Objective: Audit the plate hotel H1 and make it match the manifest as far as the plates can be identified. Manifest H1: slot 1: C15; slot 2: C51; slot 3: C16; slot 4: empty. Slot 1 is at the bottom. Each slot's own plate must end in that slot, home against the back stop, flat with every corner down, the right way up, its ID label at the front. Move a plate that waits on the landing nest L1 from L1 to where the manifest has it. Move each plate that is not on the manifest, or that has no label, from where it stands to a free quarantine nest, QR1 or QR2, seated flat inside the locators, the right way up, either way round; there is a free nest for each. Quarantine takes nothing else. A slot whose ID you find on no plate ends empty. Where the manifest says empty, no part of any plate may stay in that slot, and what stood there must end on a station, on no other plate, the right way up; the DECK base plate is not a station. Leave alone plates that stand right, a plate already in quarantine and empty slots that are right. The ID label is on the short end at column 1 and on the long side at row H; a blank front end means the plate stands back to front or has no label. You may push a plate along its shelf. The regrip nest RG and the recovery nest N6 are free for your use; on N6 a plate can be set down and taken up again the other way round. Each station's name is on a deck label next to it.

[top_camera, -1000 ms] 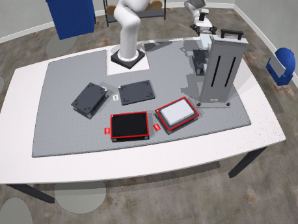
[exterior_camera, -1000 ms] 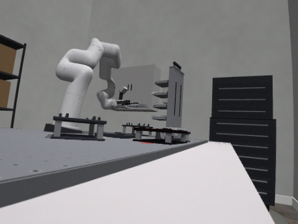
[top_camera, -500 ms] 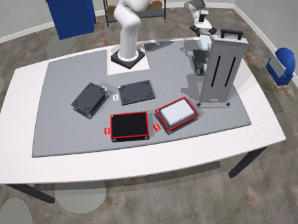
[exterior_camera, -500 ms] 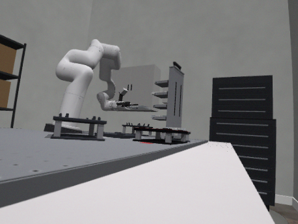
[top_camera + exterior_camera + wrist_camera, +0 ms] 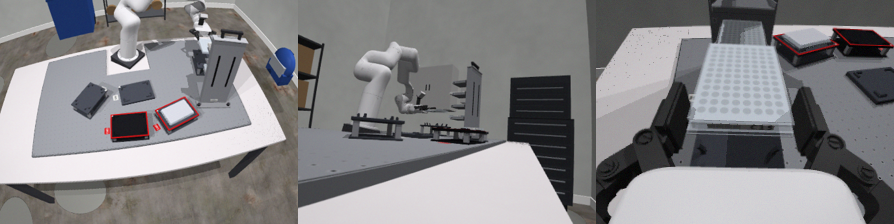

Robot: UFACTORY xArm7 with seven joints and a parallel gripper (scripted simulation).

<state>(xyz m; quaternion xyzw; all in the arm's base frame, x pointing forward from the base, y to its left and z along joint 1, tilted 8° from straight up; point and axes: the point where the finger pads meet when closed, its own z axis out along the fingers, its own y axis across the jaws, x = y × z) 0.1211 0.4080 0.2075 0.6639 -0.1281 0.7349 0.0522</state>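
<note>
My gripper is now 170 mm above the RG label, 50 mm past it and 10 mm to the right of it. The rest, counted from my hand: H1 label: 200 mm ahead, 170 mm below, 50 mm to the left; then white plate: 350 mm ahead, 290 mm to the right, 130 mm below; then plate labelled C16: 230 mm ahead, 90 mm above, 60 mm to the right.
</note>
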